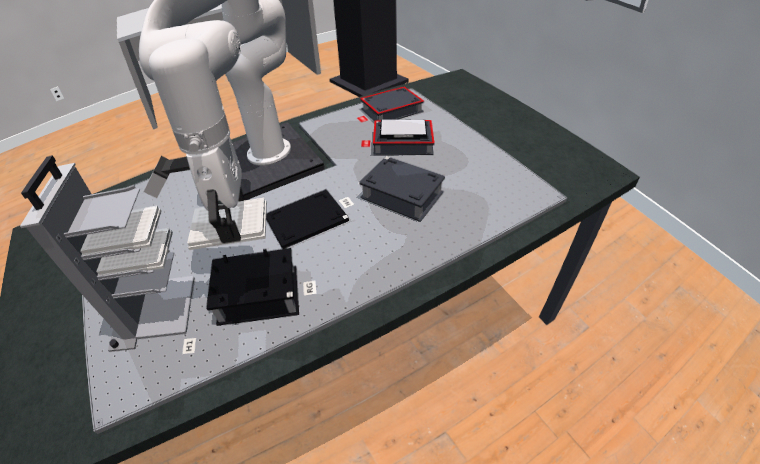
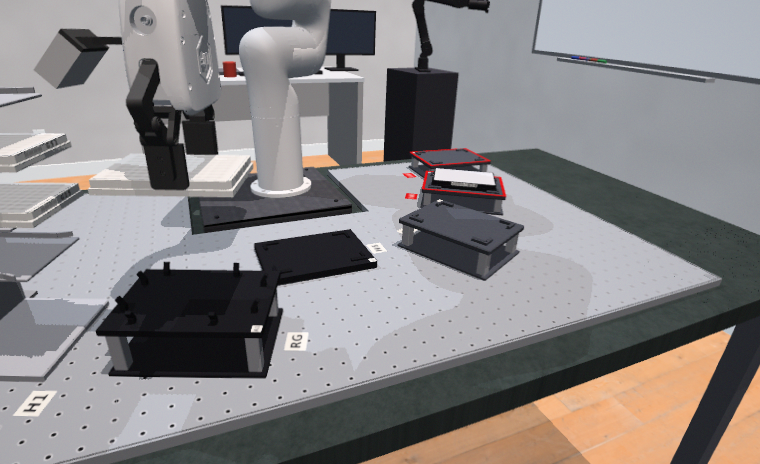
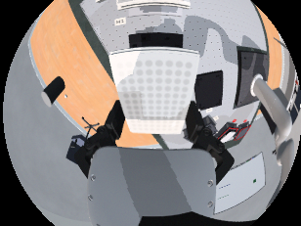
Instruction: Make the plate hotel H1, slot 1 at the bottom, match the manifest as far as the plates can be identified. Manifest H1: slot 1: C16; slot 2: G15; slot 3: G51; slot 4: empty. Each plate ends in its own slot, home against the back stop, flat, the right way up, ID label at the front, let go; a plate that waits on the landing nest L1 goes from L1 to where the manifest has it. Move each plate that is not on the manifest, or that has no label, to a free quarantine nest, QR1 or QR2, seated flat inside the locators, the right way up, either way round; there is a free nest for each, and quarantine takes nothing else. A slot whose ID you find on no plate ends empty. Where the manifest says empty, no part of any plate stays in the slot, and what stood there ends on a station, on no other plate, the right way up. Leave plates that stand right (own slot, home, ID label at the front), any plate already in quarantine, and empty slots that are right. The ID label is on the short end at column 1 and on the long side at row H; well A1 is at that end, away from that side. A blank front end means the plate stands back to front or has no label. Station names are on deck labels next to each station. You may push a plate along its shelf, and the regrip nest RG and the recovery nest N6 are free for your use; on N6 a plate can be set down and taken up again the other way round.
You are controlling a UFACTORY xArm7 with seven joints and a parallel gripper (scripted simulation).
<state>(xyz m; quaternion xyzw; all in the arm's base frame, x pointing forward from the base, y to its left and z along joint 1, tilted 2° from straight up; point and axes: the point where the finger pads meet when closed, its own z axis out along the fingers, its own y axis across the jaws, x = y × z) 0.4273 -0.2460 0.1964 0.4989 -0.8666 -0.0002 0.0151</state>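
Now: hand 16 cm above the black regrip nest RG, 1 cm to the left of it and 1 cm past it. Round my hand: deck label H1 (21 cm below, 18 cm to the right, 1 cm ahead); RG deck label (21 cm below, 8 cm to the left, 5 cm ahead); plate hotel H1 (24 cm to the right, 14 cm behind, 5 cm below).
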